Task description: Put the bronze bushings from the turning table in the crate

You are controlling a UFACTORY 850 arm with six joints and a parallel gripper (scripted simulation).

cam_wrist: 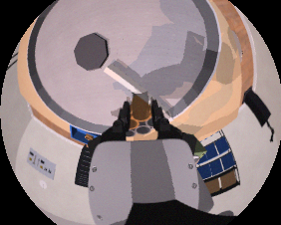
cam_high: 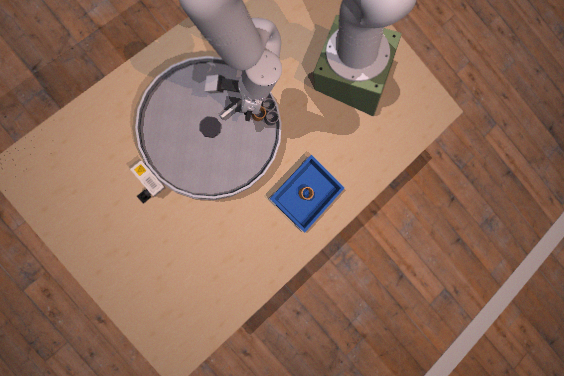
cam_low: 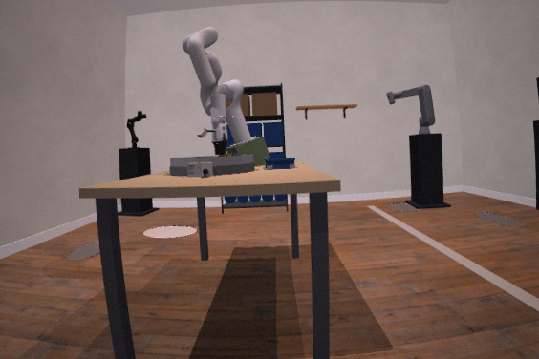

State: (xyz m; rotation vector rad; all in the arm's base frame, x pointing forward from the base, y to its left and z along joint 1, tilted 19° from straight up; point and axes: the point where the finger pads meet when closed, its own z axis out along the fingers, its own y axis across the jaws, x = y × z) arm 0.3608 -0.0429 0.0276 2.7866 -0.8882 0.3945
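The blue crate lies 33 cm to the left of my hand, 8 cm below it and 2 cm behind it. Round my hand: round grey turning table (13 cm ahead, 5 cm below).
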